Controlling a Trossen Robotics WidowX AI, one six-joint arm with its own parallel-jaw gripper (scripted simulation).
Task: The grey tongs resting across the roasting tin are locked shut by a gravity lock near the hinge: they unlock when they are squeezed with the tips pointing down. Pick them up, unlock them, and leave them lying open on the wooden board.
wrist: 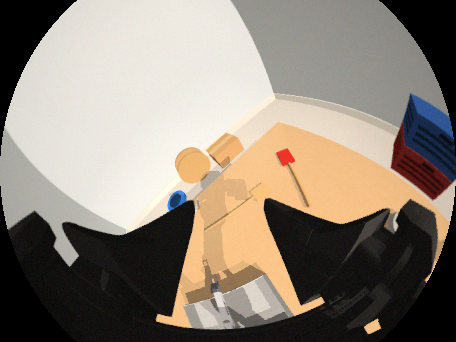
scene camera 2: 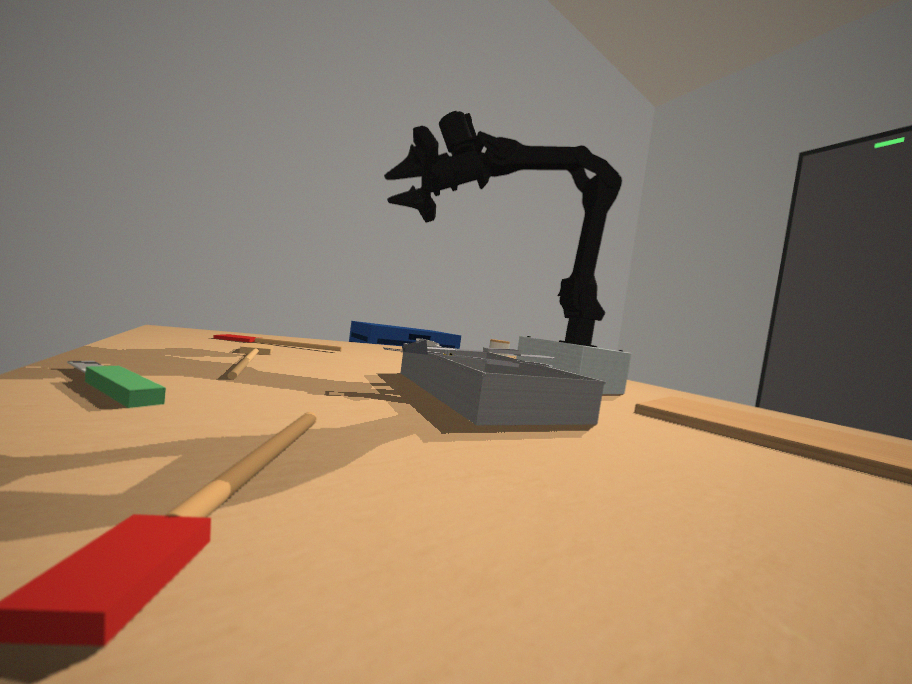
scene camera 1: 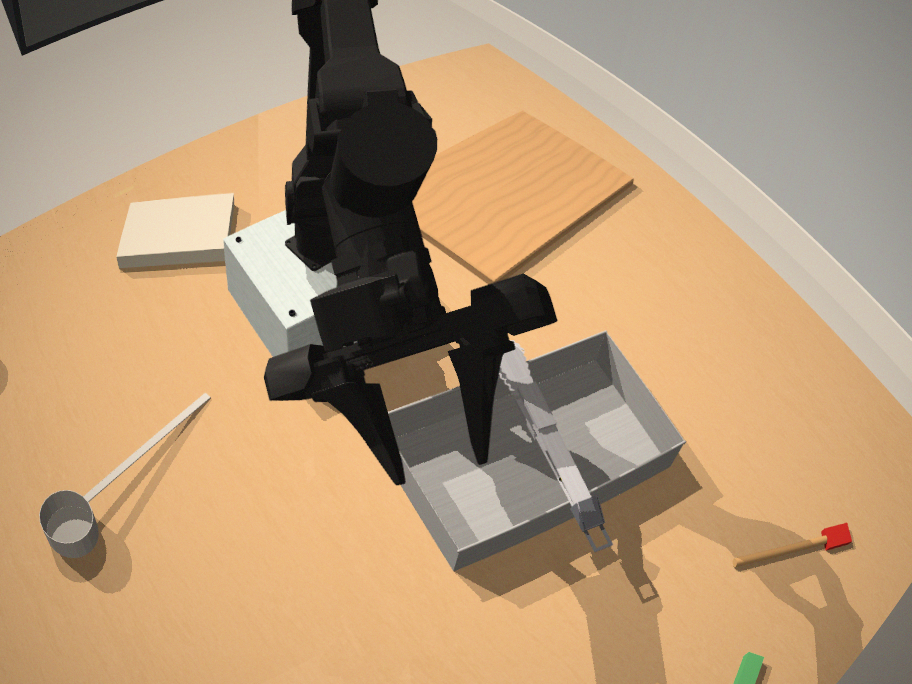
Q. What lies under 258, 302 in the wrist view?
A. A grey roasting tin.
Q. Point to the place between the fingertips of my gripper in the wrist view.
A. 229, 205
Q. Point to a beige slab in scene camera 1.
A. At 186, 230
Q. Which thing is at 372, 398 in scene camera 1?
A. My gripper.
